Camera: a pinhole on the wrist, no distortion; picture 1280 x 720 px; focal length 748.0 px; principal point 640.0 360.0 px. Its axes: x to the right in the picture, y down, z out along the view. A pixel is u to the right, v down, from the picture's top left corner.
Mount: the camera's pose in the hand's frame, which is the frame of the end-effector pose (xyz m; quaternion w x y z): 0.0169 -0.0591 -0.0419 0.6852 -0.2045 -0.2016 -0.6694
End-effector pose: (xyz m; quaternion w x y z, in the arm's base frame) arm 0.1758 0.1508 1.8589 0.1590 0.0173 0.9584 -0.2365
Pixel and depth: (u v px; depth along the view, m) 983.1 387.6 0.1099
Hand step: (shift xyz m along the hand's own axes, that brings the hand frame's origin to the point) 0.0218 -0.0406 0.0776
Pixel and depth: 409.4 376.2 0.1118
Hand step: 0.0183 0.0312 0.0325
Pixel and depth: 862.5 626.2 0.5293
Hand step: 0.2075 0.1044 0.4848
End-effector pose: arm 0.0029 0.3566 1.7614 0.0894 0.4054 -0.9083 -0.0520
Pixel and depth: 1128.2 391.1 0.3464
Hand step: 0.0355 -0.0570 0.3716
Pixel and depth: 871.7 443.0 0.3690
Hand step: 0.0595 0.0493 0.3287
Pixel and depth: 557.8 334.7 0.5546
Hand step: -0.0046 0.2965 0.3879
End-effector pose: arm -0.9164 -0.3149 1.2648 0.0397 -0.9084 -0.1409 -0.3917
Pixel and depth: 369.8 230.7 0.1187
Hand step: -0.0049 0.0416 0.0339
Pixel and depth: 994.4 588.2 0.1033
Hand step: 0.0493 -0.0425 0.0710
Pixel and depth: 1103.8 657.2 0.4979
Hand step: 0.2204 -0.0389 0.5416
